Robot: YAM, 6 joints.
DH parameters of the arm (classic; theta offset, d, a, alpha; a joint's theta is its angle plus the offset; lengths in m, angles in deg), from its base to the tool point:
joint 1: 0 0.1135 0.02 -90
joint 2: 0 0 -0.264 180
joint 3: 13.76 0 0.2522 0
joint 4: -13.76 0 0.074 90
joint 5: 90 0 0 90
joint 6: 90 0.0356 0 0
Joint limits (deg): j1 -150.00..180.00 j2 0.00..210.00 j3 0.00..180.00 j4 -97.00..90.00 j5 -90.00..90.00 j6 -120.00..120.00
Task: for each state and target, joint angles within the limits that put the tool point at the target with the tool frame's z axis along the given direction. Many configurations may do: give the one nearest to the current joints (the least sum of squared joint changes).
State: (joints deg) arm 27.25 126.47 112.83 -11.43 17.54 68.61
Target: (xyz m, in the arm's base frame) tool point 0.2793 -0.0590 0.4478 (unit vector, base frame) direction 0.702 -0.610 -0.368
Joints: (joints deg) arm -8.34 78.69 93.34 -39.82 30.11 68.61
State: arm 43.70 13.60 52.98 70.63 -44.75 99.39
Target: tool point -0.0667 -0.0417 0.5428 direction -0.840 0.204 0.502
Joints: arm 53.08 37.99 72.34 89.88 -52.60 99.39
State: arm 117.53 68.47 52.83 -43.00 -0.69 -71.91
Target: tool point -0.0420 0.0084 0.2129 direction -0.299 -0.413 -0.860
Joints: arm 143.61 31.80 32.95 -91.44 -30.66 -71.91
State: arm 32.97 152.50 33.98 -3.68 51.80 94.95
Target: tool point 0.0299 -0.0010 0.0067 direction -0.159 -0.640 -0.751
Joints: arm 31.50 123.44 0.10 1.30 27.57 94.95
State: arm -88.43 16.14 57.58 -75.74 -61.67 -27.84
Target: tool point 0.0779 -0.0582 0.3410 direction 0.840 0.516 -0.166
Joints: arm -57.93 51.41 61.25 -96.80 -80.43 -27.84
